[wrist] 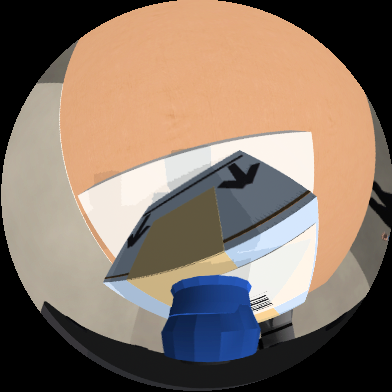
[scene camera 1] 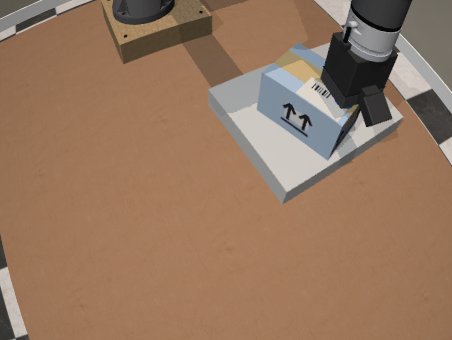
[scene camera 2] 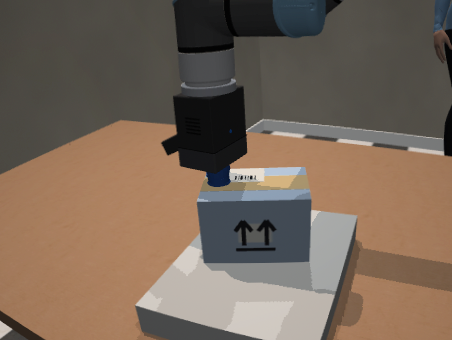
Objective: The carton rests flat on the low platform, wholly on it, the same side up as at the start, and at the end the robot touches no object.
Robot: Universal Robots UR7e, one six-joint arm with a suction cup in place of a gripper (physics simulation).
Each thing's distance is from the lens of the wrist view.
my suction cup [wrist: 208,337]: 0.04 m
low white platform [wrist: 113,205]: 0.19 m
The marked spots on the low white platform and my suction cup are 0.17 m apart.
